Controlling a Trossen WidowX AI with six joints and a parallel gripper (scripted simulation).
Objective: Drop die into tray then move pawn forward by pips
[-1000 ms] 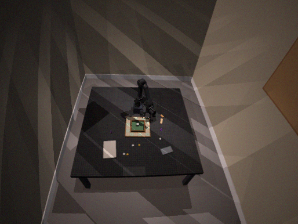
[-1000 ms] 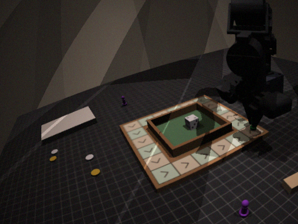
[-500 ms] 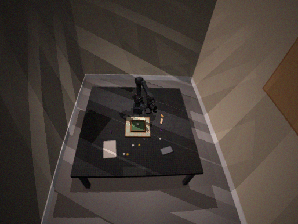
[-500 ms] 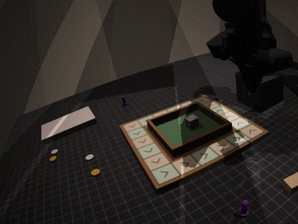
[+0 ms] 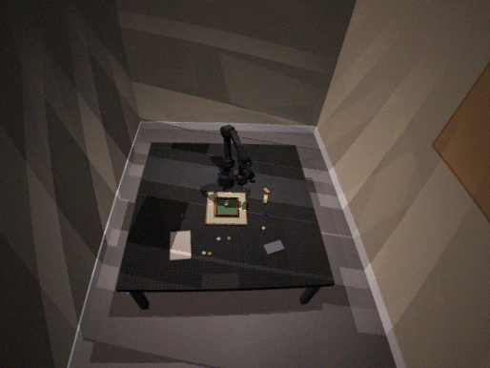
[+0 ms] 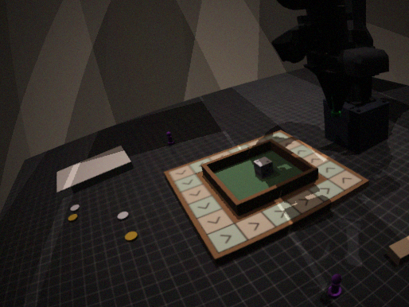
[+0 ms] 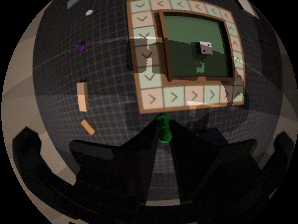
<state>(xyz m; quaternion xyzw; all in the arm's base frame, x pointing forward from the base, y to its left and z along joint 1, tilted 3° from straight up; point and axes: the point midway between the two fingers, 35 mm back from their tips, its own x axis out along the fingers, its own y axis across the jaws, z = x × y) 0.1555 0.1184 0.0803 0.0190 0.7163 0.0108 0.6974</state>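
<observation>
Now: the die 100 mm ahead of my gripper tip, 90 mm to the right of it and 110 mm below it. From my gripper tip the other things lie so: green pawn 10 mm above; tan block 190 mm to the left, 130 mm below; green-floored tray 110 mm ahead, 80 mm to the right, 130 mm below.
</observation>
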